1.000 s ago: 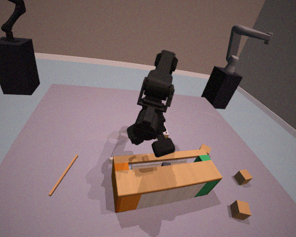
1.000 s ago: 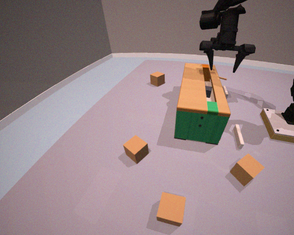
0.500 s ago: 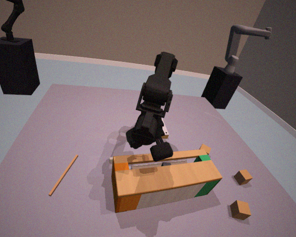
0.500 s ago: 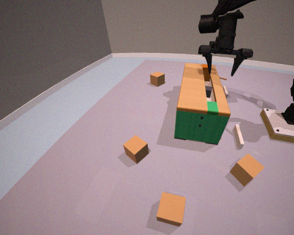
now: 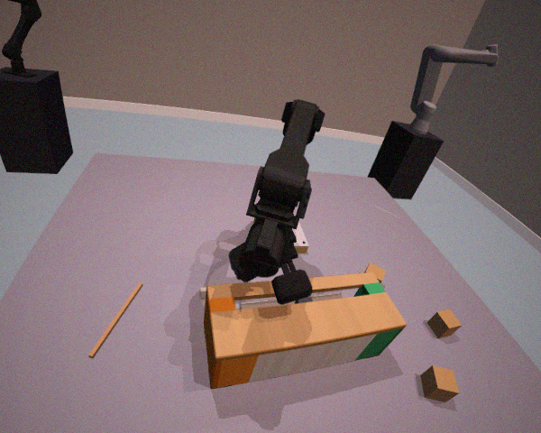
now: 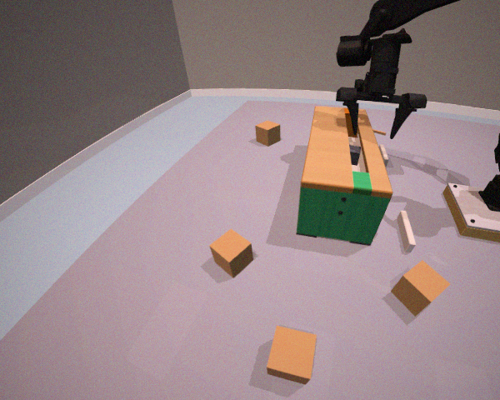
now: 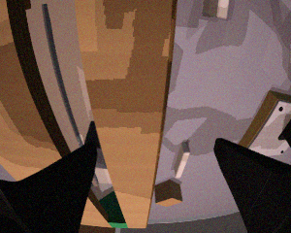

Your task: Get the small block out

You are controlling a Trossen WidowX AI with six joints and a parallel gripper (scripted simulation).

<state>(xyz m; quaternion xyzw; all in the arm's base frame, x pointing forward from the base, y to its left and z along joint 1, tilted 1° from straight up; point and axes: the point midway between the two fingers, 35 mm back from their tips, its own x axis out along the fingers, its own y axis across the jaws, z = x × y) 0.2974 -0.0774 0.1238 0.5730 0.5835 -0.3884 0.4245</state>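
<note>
Right now my gripper tip is 40 mm short of the dark block, 40 mm to the right of it and 30 mm above it. From my gripper tip the other things lie so: box: 30 mm ahead, 40 mm to the left, 60 mm below; thin wooden stick: 10 mm behind, 340 mm to the right, 110 mm below.
</note>
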